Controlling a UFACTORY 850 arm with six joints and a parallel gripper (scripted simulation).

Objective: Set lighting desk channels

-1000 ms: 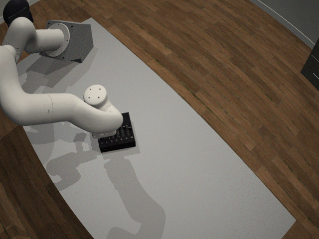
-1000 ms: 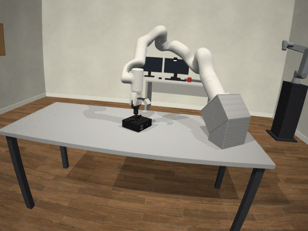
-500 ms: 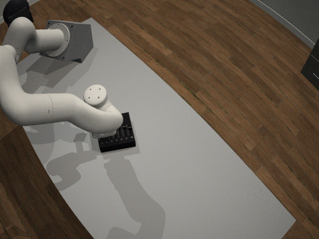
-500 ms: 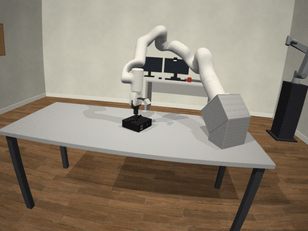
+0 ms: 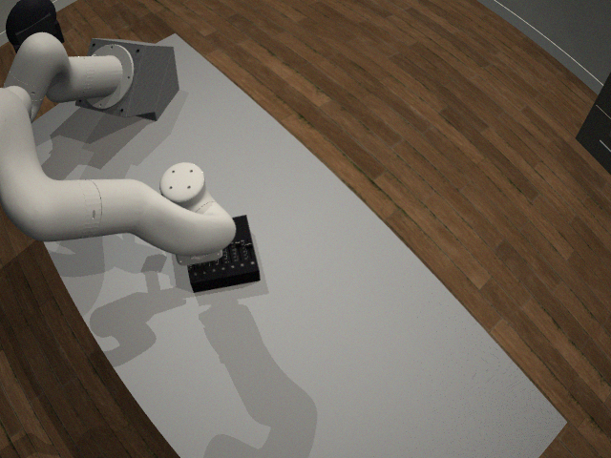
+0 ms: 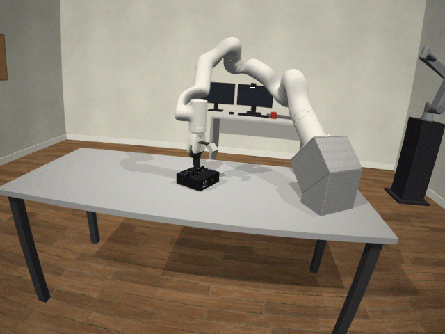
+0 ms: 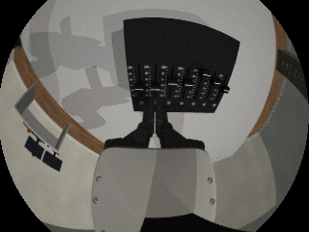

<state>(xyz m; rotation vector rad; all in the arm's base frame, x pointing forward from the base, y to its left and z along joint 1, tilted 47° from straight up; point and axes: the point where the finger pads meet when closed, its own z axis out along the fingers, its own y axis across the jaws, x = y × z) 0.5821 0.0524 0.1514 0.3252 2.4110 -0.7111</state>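
Right now the fader cap is 3 cm below my hand, 2 cm behind it and 1 cm to the left of it.
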